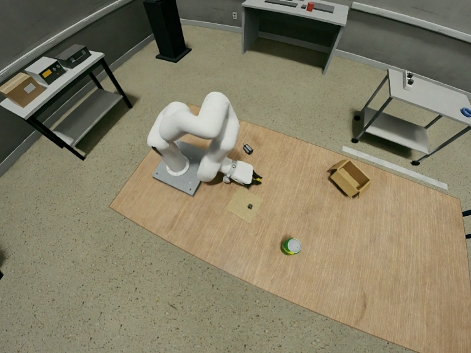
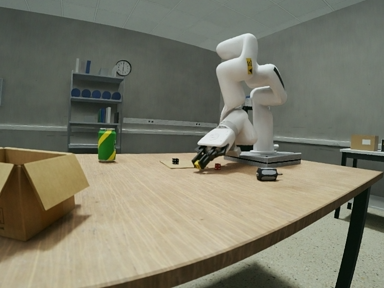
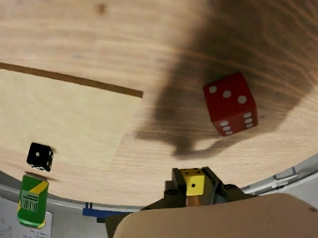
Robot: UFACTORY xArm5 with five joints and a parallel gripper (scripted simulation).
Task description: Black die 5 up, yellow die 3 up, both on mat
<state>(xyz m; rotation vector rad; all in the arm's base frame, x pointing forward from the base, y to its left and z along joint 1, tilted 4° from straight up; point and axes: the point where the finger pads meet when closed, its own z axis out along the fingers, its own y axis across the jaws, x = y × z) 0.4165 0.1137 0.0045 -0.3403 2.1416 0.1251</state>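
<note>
My gripper is now 10 mm short of the yellow die and 10 mm above it. Round my hand: black die 140 mm to the right, 20 mm below, 20 mm ahead; tan mat 140 mm to the right, 30 mm below, 10 mm behind; red die 80 mm behind, 30 mm below, 20 mm to the right.
</note>
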